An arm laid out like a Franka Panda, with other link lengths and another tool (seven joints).
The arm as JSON. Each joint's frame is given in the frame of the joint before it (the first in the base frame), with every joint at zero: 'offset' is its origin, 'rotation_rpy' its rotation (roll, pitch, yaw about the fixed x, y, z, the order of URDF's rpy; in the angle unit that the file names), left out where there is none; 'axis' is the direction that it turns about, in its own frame. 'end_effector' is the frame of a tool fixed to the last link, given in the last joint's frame.
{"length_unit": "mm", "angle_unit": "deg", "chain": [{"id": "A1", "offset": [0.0, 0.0, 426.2], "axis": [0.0, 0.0, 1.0]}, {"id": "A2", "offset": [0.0, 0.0, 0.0], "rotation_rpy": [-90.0, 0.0, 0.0], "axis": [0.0, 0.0, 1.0]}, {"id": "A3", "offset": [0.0, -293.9, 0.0], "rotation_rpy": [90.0, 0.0, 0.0], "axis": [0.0, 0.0, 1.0]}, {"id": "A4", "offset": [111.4, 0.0, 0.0], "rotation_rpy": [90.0, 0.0, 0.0], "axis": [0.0, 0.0, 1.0]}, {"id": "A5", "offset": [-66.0, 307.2, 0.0], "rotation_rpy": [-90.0, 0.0, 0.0], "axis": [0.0, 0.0, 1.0]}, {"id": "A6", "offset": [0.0, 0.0, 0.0], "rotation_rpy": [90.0, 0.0, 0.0], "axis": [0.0, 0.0, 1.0]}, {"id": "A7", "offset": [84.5, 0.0, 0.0], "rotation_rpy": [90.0, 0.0, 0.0], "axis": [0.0, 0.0, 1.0]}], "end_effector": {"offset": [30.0, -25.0, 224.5], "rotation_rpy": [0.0, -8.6, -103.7]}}
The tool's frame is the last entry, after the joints.
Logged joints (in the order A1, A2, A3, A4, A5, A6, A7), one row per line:
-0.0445 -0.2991 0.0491 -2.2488 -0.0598 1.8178 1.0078
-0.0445 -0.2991 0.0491 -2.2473 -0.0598 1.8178 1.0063
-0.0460 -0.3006 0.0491 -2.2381 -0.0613 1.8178 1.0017
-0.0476 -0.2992 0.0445 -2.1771 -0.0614 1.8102 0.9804
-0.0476 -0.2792 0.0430 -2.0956 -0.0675 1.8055 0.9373
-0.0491 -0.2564 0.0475 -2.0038 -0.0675 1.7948 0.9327
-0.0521 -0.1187 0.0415 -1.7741 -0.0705 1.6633 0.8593
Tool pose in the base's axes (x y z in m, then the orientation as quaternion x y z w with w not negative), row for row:
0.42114 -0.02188 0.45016 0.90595 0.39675 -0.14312 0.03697
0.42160 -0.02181 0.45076 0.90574 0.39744 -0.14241 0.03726
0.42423 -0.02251 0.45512 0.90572 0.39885 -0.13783 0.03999
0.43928 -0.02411 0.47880 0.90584 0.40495 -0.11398 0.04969
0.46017 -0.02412 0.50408 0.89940 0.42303 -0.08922 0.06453
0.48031 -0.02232 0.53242 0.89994 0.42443 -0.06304 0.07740
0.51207 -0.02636 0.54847 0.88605 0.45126 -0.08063 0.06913
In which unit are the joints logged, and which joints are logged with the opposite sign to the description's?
The joints are logged in radians. Opposite sign: none.
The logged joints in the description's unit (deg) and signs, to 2 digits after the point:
-2.55 -17.14 2.81 -128.85 -3.43 104.15 57.74
-2.55 -17.14 2.81 -128.76 -3.43 104.15 57.66
-2.64 -17.22 2.81 -128.23 -3.51 104.15 57.39
-2.73 -17.14 2.55 -124.74 -3.52 103.72 56.17
-2.73 -16.00 2.46 -120.07 -3.87 103.45 53.70
-2.81 -14.69 2.72 -114.81 -3.87 102.83 53.44
-2.99 -6.80 2.38 -101.65 -4.04 95.30 49.23

